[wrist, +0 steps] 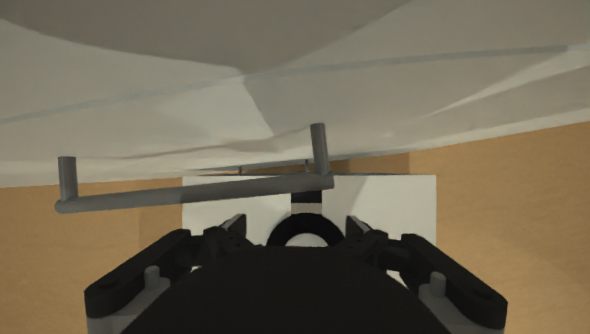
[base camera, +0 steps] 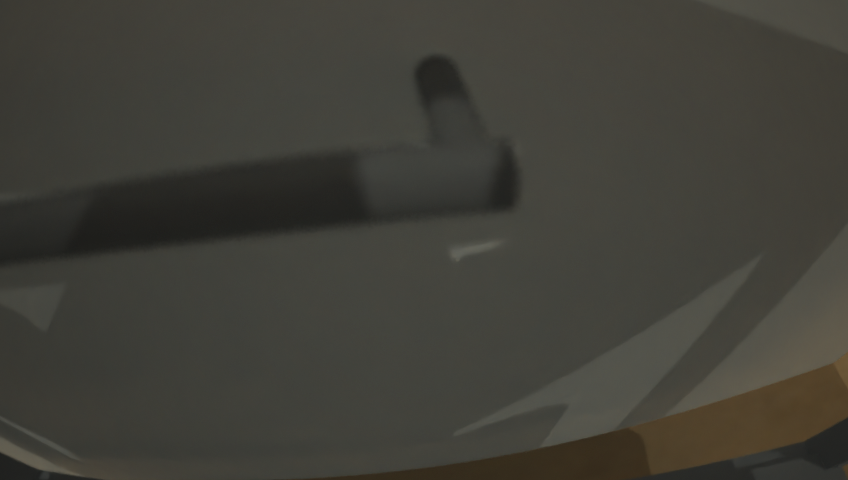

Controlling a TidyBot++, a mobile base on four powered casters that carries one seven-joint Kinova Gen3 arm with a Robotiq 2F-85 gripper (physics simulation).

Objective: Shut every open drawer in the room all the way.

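Places are measured from the arm's base along level axes (x left, y back, z up), in metres.
Pixels of known places: gripper, fingertip midpoint: (wrist: 295, 226).
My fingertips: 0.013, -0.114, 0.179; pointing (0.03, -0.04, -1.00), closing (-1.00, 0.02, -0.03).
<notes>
Behind a point stands the place of what it marks, as x, y, z.
A pale grey front (base camera: 267, 333) @(0.050, -0.182, -0.171) (wrist: 200, 125) @(0.051, -0.182, 0.259), which I take to be a drawer or cabinet front, fills most of the base camera view and crosses the upper part of the wrist view. Its grey bar handle (base camera: 238, 199) @(0.025, -0.150, -0.087) (wrist: 200, 194) @(0.062, -0.149, 0.239) stands off it on short posts. In the wrist view the handle passes over the robot base's front edge, left of the middle. My gripper (wrist: 295, 226) @(0.013, -0.114, 0.179) is open and empty; its fingertips appear just below the handle's right half in the picture. How far the front stands out from its cabinet is hidden.
The white top of my base (wrist: 405, 200) @(-0.190, -0.103, -0.014) lies below the gripper, its front edge very close to the pale front. Wooden floor (base camera: 731, 416) @(-0.270, -0.207, -0.397) (wrist: 510, 200) @(-0.852, -0.030, -0.397) shows along the foot of the front and on both sides of the base. A thin seam line runs across the pale surface above the handle.
</notes>
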